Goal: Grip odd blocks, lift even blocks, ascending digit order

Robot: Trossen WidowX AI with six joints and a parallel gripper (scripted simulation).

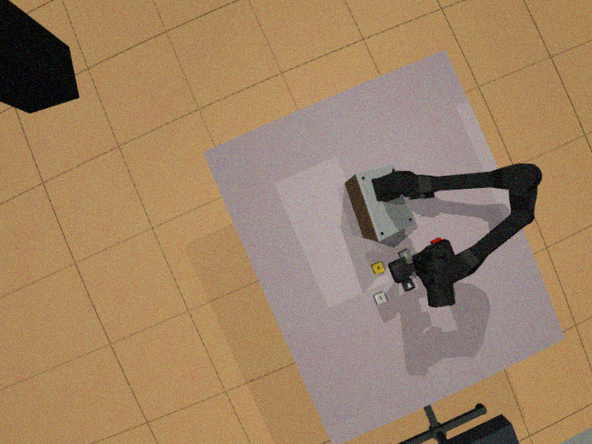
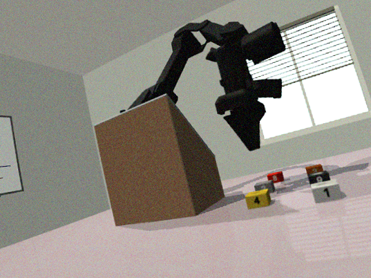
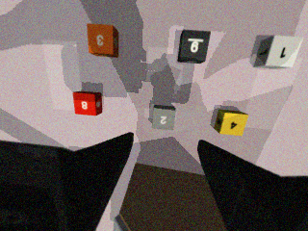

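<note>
The orange 3 block is 100 mm to the left of my gripper tip, 80 mm ahead of it and 70 mm below it. The rest, counted from my gripper tip: yellow 4 block 100 mm to the right, 70 mm below, 20 mm ahead; then grey 2 block 70 mm below; then black 9 block 100 mm ahead, 70 mm below, 10 mm to the right.
</note>
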